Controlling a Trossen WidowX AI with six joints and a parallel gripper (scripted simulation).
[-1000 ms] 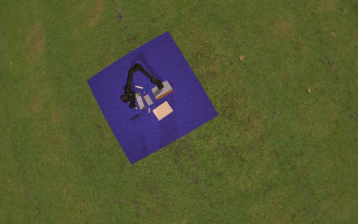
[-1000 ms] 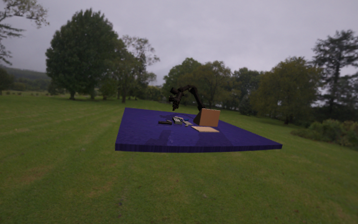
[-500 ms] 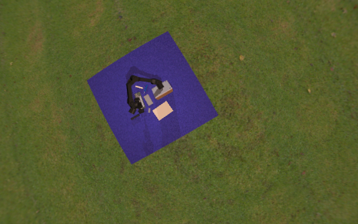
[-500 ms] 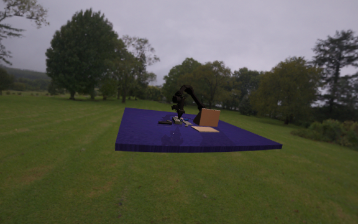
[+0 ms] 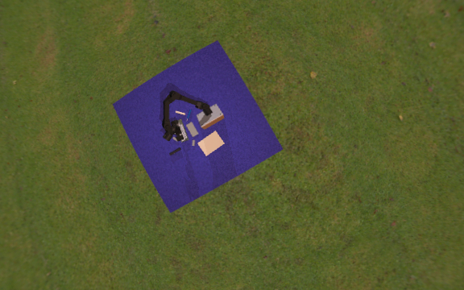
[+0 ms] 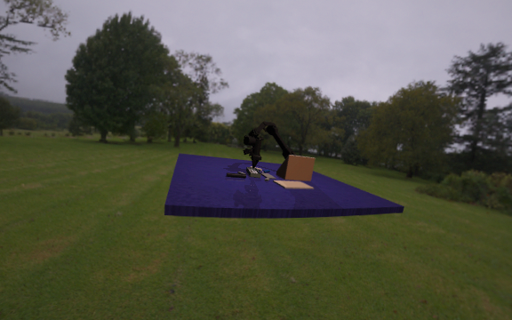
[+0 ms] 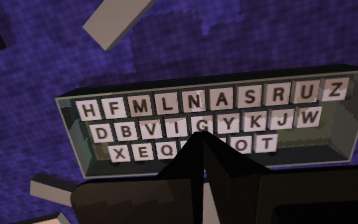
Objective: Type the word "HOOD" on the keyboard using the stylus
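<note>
Now: gripper tip 13 cm past the blue stylus, 8 cm to the left of it and 3 cm above it. Round my gripper tip: grey slab 10 cm behind, 4 cm to the left, 4 cm below; grey stylus tip 10 cm behind, 6 cm to the right, 3 cm below; pale stick 16 cm to the right, 9 cm behind, 3 cm below.
</note>
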